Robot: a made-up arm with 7 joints. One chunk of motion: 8 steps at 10 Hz.
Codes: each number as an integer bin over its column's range. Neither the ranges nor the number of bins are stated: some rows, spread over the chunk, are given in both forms.
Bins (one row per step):
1: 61 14 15 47 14 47 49
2: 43 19 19 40 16 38 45
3: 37 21 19 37 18 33 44
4: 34 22 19 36 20 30 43
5: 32 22 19 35 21 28 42
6: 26 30 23 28 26 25 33
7: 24 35 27 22 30 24 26
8: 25 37 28 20 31 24 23
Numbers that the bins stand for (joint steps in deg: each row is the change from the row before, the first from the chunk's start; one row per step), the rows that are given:
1: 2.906 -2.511 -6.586 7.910 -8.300 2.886 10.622
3: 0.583 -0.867 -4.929 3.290 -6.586 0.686 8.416
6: -0.483 1.248 -3.271 -0.867 -3.157 -0.571 3.562
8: -0.579 2.892 -1.200 -4.562 -1.014 -0.729 -0.851
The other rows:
2: 1.163 -1.337 -4.929 4.676 -7.443 1.471 8.857
4: 0.292 -0.632 -4.929 2.829 -5.729 0.214 7.975
5: 0.098 -0.632 -4.929 2.367 -5.300 -0.100 7.533
7: -0.676 2.422 -1.614 -3.638 -1.443 -0.729 0.473

